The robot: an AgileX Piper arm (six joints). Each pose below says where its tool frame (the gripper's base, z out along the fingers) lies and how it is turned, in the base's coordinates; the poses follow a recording.
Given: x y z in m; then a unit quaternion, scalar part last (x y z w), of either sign.
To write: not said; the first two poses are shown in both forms.
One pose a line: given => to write
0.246 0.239 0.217 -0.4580 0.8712 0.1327 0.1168 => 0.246 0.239 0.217 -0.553 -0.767 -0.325 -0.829 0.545 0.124
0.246 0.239 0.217 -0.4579 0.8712 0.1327 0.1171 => 0.246 0.239 0.217 -0.553 -0.767 -0.326 -0.829 0.545 0.124
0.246 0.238 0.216 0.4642 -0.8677 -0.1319 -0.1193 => 0.246 0.238 0.216 -0.541 -0.774 -0.329 -0.837 0.534 0.118
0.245 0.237 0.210 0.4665 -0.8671 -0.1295 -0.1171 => 0.245 0.237 0.210 -0.537 -0.779 -0.324 -0.839 0.531 0.115
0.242 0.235 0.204 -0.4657 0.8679 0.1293 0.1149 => 0.242 0.235 0.204 -0.540 -0.779 -0.320 -0.838 0.533 0.117
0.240 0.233 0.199 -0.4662 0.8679 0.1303 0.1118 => 0.240 0.233 0.199 -0.540 -0.780 -0.316 -0.838 0.531 0.122
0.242 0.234 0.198 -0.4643 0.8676 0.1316 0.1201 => 0.242 0.234 0.198 -0.540 -0.774 -0.331 -0.837 0.534 0.117
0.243 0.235 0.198 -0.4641 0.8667 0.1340 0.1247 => 0.243 0.235 0.198 -0.538 -0.771 -0.341 -0.838 0.533 0.117
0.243 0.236 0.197 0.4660 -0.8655 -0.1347 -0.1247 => 0.243 0.236 0.197 -0.535 -0.773 -0.341 -0.840 0.529 0.117
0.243 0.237 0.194 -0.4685 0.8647 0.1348 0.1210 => 0.243 0.237 0.194 -0.532 -0.778 -0.336 -0.843 0.525 0.120
